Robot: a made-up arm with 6 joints.
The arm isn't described. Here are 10 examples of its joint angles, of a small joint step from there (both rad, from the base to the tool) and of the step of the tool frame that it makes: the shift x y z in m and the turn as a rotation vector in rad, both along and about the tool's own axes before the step.
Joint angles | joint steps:
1: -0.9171 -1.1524 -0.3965 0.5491 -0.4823 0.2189 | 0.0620 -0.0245 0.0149 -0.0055 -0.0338 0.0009
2: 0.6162 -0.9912 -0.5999 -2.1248 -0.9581 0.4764 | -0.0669 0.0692 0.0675 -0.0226 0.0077 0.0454
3: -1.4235 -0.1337 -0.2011 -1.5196 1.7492 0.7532 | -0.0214 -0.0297 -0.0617 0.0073 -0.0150 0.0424
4: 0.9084 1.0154 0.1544 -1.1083 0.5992 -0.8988 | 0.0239 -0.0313 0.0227 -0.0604 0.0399 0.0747
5: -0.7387 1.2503 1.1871 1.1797 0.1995 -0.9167 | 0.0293 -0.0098 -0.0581 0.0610 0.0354 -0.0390
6: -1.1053 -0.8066 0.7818 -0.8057 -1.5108 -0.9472 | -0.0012 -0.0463 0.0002 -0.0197 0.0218 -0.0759
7: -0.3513 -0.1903 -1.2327 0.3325 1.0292 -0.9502 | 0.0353 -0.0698 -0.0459 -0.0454 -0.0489 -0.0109
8: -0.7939 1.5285 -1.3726 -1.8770 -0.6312 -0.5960 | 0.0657 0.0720 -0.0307 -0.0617 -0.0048 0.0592
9: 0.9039 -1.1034 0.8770 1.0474 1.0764 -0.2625 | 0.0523 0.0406 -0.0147 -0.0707 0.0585 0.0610
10: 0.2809 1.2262 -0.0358 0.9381 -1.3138 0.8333 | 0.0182 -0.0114 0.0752 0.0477 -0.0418 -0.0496
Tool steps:
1: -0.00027 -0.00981 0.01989 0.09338 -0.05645 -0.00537
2: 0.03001 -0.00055 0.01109 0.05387 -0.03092 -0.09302
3: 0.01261 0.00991 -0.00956 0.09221 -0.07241 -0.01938
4: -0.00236 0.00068 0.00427 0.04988 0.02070 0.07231
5: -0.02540 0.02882 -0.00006 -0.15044 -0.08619 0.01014
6: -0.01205 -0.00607 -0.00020 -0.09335 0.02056 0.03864
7: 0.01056 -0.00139 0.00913 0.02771 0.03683 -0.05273
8: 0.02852 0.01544 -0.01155 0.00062 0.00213 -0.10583
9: 0.02044 -0.02153 -0.00069 0.06608 0.10876 0.11866
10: 0.00375 0.00603 0.00706 -0.00461 -0.04931 0.06250
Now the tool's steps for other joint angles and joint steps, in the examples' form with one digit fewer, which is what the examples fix.
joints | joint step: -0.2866 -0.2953 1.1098 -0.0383 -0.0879 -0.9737 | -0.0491 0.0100 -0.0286 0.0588 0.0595 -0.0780
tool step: -0.0345 0.0194 -0.0092 -0.1755 -0.0560 -0.0483
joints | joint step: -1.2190 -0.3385 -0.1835 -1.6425 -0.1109 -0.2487 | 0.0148 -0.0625 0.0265 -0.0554 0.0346 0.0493
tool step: -0.0111 -0.0011 -0.0025 0.0207 0.0563 0.0584
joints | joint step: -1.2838 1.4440 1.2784 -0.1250 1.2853 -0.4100 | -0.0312 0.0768 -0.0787 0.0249 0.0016 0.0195
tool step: 0.0212 -0.0035 0.0075 0.0445 0.0660 -0.0476
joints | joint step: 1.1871 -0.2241 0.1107 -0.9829 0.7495 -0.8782 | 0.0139 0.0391 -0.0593 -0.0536 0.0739 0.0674
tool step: 0.0288 -0.0099 0.0133 0.0358 0.1073 0.0810
